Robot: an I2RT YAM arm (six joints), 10 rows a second.
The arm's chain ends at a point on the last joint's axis. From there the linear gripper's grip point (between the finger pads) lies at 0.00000 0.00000 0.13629 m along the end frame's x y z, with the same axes.
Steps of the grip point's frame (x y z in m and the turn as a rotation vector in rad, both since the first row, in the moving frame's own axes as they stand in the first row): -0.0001, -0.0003, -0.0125, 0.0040, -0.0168, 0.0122; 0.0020, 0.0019, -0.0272, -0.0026, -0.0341, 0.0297; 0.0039, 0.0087, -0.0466, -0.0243, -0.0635, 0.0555; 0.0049, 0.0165, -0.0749, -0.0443, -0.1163, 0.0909; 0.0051, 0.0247, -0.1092, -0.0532, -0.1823, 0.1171; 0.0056, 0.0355, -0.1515, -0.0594, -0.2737, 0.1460
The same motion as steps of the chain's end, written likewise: 0.0022, 0.0003, -0.0125, 0.0040, -0.0168, 0.0122; 0.0067, 0.0016, -0.0271, -0.0026, -0.0341, 0.0297; 0.0126, 0.0056, -0.0463, -0.0243, -0.0635, 0.0555; 0.0210, 0.0112, -0.0738, -0.0443, -0.1163, 0.0909; 0.0302, 0.0190, -0.1068, -0.0532, -0.1823, 0.1171; 0.0429, 0.0302, -0.1462, -0.0594, -0.2737, 0.1460
